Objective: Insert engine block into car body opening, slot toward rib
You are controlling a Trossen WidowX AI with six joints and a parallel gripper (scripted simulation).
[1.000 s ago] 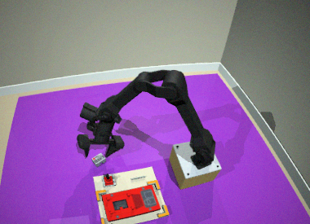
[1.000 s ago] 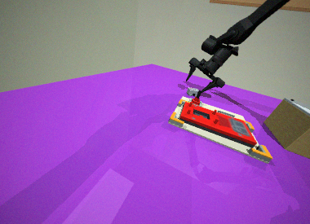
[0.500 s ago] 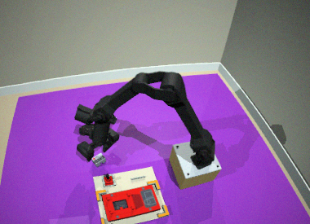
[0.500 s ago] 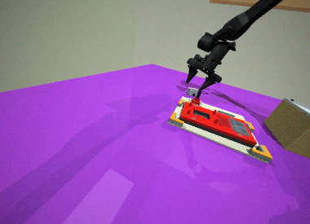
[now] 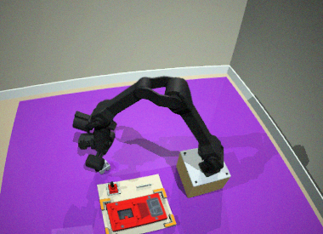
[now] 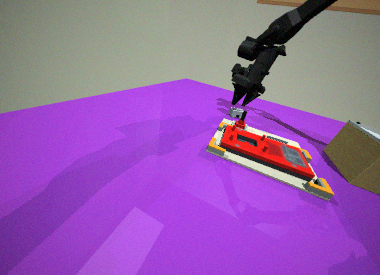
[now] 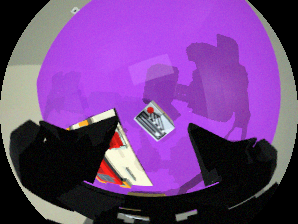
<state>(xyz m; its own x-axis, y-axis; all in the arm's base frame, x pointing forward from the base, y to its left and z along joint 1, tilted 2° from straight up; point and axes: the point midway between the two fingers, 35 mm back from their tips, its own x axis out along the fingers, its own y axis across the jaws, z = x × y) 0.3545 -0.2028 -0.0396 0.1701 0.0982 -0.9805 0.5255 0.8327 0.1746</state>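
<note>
My gripper tip is now 10 mm past the dark grey engine block, 10 mm to the right of it and 30 mm above it. Also, from my gripper tip: red-and-black post (10 mm behind, 110 mm to the left, 10 mm below).
</note>
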